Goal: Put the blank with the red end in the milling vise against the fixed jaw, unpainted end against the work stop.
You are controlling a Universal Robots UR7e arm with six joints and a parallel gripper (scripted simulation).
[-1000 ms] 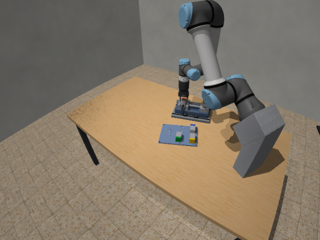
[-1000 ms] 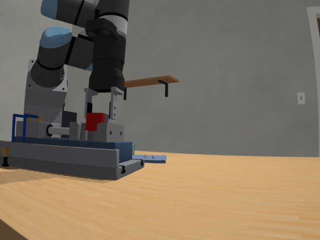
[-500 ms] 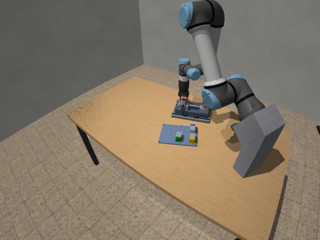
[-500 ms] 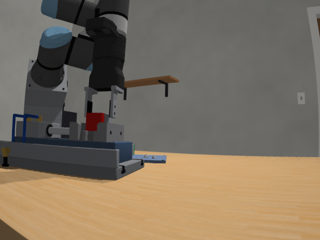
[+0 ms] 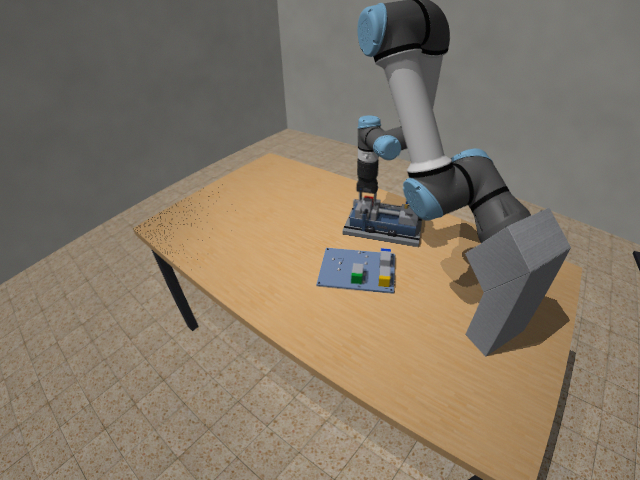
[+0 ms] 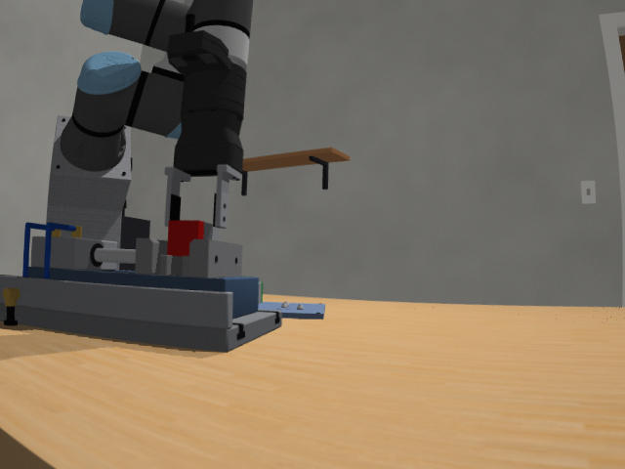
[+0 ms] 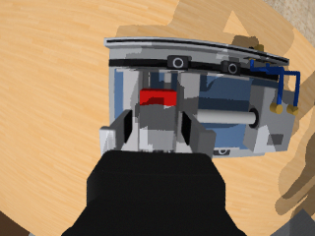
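Right now the fixed jaw is 5 cm below my hand and 3 cm ahead of it. From my hand the other things lie so: grey rod (9 cm behind, 5 cm below, 1 cm to the right); then work stop (5 cm to the left, 4 cm below, 1 cm behind); then moving jaw (5 cm below, 3 cm behind).
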